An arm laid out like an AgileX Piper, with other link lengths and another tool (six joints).
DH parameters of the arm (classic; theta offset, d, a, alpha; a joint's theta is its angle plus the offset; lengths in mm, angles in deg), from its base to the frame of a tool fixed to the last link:
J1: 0 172.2 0 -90
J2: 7.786 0 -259.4 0
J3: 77.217 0 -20.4 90
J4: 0 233.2 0 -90
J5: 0 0 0 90
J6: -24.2 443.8 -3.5 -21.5
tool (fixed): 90 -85.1 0 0
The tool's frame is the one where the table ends.
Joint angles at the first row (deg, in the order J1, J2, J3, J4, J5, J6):
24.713 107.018 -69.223 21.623 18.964 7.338
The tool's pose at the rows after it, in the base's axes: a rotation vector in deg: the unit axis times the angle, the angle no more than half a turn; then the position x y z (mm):
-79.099 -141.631 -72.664 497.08 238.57 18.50
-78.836 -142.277 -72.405 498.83 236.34 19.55
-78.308 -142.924 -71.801 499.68 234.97 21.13
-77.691 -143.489 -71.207 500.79 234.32 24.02
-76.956 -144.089 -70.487 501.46 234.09 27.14
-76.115 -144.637 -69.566 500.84 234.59 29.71
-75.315 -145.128 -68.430 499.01 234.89 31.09
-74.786 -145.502 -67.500 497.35 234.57 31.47
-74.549 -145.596 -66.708 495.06 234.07 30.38
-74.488 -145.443 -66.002 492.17 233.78 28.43
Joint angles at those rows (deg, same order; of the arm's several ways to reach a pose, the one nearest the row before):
24.522 107.017 -69.239 21.075 18.622 7.323
24.302 107.019 -69.517 20.450 18.880 7.309
24.081 107.018 -70.193 19.725 19.813 7.297
23.847 107.018 -71.240 19.023 21.147 7.300
23.662 107.018 -72.417 18.282 22.686 7.310
23.584 107.018 -73.596 17.598 24.383 7.307
23.555 107.017 -74.616 16.946 26.079 7.309
23.530 107.019 -75.255 16.444 27.260 7.314
23.517 107.017 -75.490 16.205 28.034 7.316
23.518 107.018 -75.521 16.183 28.630 7.316

